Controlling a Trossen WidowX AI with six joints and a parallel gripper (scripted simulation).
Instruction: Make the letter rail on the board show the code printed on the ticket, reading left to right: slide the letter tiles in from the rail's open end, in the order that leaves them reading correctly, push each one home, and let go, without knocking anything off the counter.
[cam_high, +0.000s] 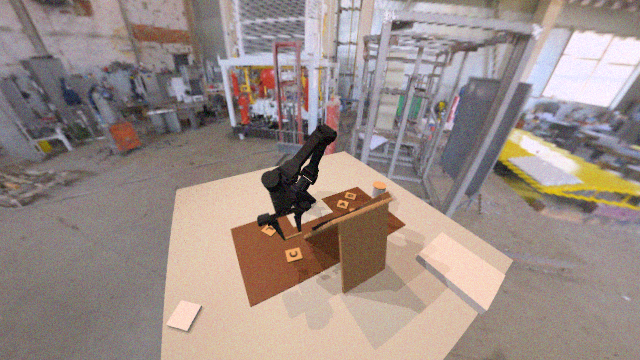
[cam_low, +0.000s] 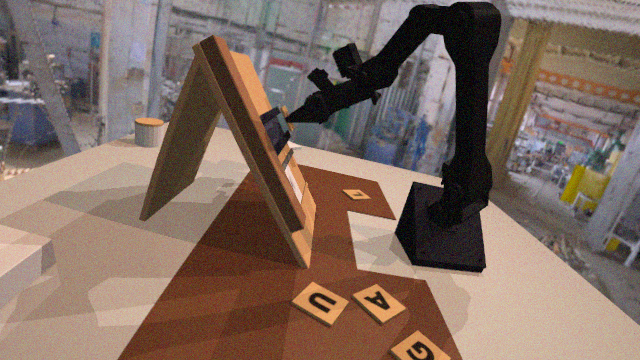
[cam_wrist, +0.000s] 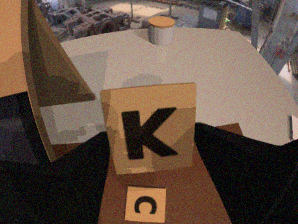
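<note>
Right now my gripper tip is 210 mm to the right of the white ticket, 80 mm above it and 20 mm past it. The rest, counted from my gripper tip: brown mat 210 mm to the left, 170 mm below, 120 mm behind; then letter tile 410 mm to the left, 160 mm below, 60 mm behind; then white pad 390 mm to the right, 160 mm below, 40 mm behind.
</note>
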